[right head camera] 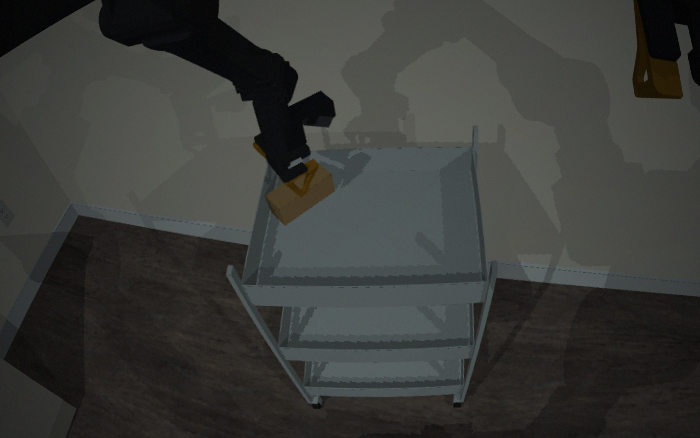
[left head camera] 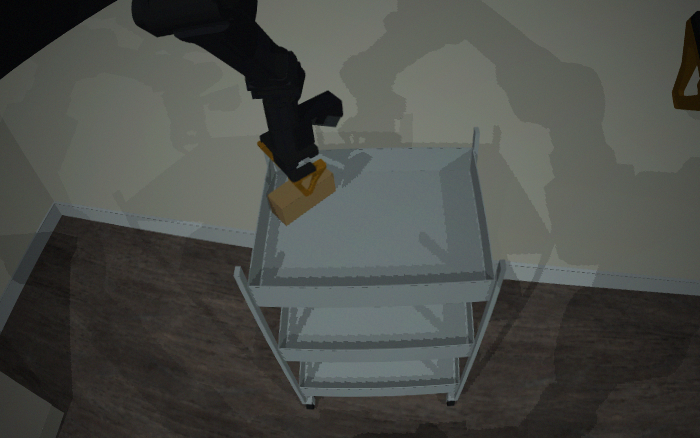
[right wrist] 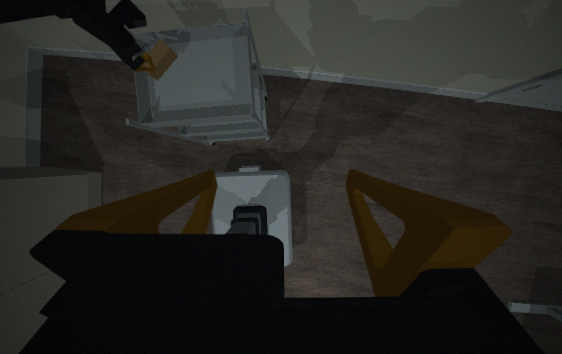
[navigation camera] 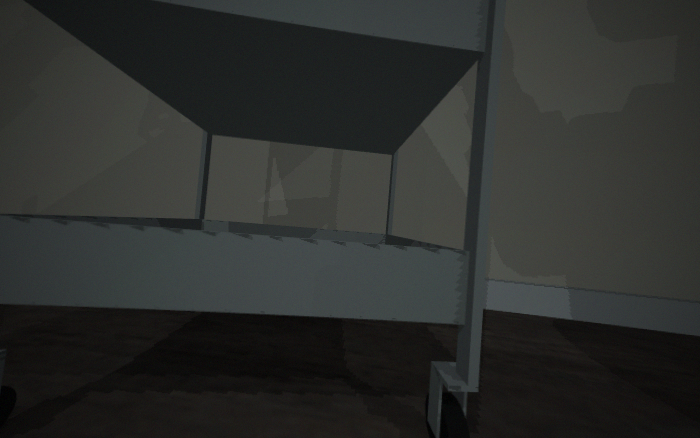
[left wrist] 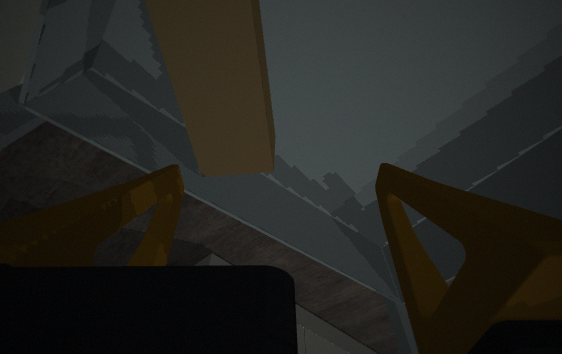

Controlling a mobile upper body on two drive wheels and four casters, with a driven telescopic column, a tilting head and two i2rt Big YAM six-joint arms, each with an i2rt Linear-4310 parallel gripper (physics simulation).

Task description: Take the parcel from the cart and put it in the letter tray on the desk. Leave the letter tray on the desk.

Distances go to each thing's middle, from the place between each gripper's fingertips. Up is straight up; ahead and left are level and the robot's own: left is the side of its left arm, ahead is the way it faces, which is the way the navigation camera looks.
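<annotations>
The brown parcel (right head camera: 285,204) is 43 cm ahead of my right hand, 47 cm to the left of it, and it's 59 cm below it.
My left gripper is 10 mm to the right of the parcel, 40 mm short of it and 80 mm above it. So, going by its middle, the brown parcel is nearer to my left gripper than to my right hand.
</annotations>
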